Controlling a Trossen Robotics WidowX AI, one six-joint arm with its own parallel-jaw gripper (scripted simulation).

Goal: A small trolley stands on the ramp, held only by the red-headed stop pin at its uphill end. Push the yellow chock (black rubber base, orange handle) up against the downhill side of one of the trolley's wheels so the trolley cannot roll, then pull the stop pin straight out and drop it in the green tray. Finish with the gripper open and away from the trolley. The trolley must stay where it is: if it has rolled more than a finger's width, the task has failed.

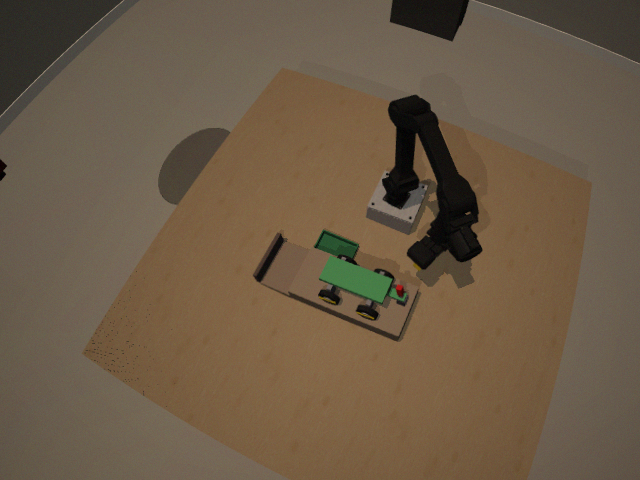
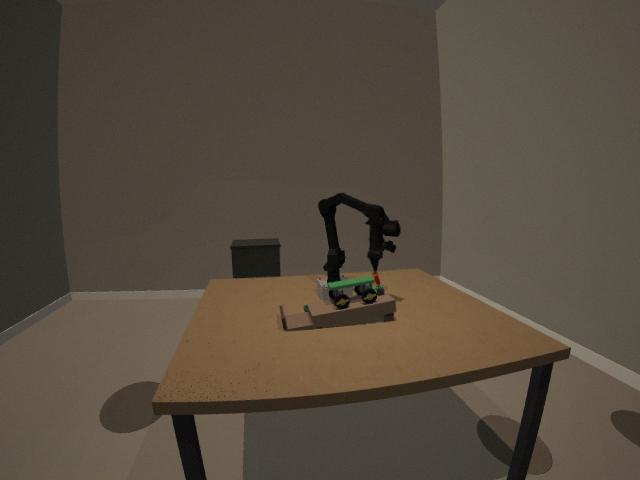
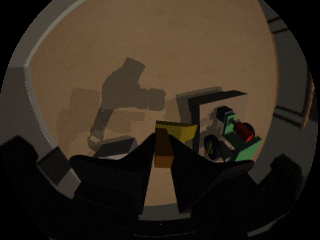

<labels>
trolley: image 1 342,272; image 2; image 3
same spot on trolley: [image 3: 243,150] = [image 2: 369,276]
</labels>
